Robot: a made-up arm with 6 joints.
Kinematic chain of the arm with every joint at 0, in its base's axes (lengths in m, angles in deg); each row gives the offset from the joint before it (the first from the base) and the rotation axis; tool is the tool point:
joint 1: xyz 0 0 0.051 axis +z
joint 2: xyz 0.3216 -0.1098 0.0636 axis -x
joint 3: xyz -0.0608 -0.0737 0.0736 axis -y
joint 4: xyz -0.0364 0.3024 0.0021 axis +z
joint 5: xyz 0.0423 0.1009 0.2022 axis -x
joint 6: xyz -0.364 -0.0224 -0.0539 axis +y
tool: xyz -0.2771 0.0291 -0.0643
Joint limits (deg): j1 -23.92..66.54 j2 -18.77..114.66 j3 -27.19..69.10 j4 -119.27..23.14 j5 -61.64..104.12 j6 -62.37..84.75
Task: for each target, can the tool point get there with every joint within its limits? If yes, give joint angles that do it. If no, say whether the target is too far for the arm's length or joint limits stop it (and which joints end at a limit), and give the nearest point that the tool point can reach.
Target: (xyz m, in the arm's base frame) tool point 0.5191 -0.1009 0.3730
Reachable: no: joint limits stop it (at a limit: joint 1, joint 2, joint 3, joint 4) | nearest point 0.4718 -0.1161 0.2908 | short by 0.096 m
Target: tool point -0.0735 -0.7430 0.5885
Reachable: no: joint limits stop it (at a limit: joint 2, joint 3, joint 4, joint 5) | nearest point -0.0389 -0.3928 0.5309 | short by 0.357 m
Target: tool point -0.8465 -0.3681 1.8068
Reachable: no: too far | nearest point -0.2749 0.0333 0.8148 | short by 1.213 m
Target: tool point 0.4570 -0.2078 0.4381
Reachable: no: joint limits stop it (at a limit: joint 2, joint 3, joint 4, joint 6) | nearest point 0.3517 -0.1599 0.4765 | short by 0.122 m
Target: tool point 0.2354 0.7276 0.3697
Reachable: yes | joints 1.09 9.99 24.68 -98.00 -15.11 44.58
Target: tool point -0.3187 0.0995 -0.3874
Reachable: yes | joints 10.55 61.70 41.31 -33.54 -31.75 50.43
